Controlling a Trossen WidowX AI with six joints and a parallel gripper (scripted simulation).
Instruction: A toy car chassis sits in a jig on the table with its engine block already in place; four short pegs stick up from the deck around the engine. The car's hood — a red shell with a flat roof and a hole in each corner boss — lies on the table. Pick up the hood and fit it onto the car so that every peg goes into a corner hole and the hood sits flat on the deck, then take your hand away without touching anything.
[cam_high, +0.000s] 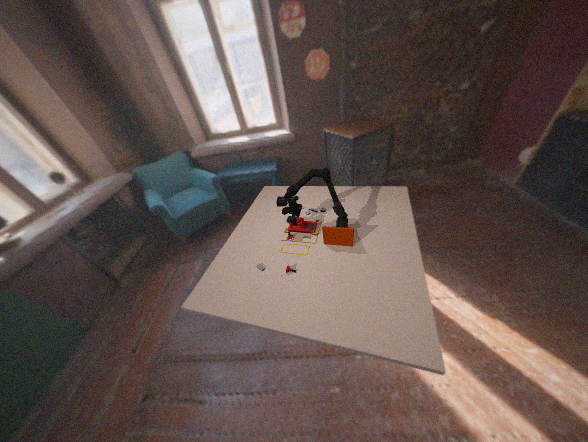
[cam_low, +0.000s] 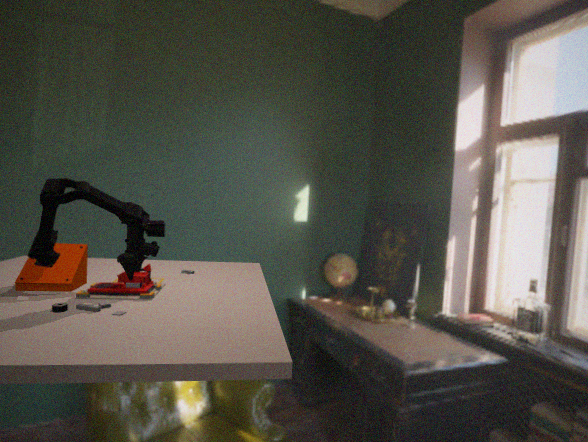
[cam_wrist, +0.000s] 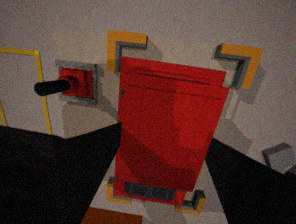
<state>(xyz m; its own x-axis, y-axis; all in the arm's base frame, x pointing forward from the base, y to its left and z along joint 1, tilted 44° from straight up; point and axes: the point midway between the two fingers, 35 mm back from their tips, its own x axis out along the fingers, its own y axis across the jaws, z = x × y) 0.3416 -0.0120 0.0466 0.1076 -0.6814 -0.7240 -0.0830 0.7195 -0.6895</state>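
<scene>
My gripper tip is now 1 cm below the red hood. From my gripper tip the other things lie so: black wheel (23 cm to the right, 13 cm behind, 5 cm below).
</scene>
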